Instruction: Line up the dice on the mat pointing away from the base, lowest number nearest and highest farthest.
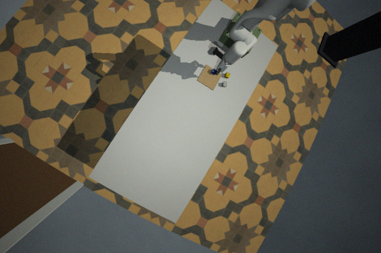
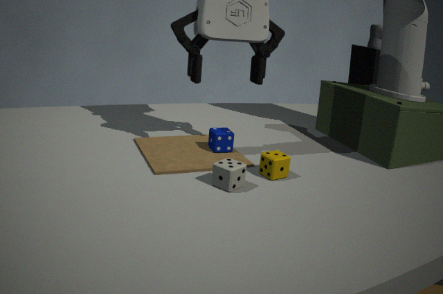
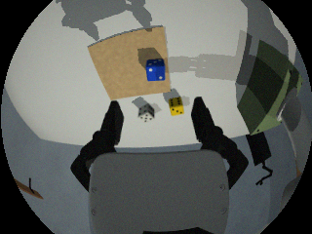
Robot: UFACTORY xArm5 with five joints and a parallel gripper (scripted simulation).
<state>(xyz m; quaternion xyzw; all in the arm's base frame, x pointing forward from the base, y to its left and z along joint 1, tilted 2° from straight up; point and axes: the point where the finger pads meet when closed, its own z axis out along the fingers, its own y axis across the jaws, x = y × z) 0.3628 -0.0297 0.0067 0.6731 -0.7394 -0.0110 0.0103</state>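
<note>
The yellow die lies 10 cm to the left of my hand, 10 cm below it and 3 cm behind it. Round my hand: white die (11 cm to the left, 10 cm below, 4 cm ahead); blue die (10 cm below); tan mat (11 cm below, 5 cm ahead, 1 cm to the right).
</note>
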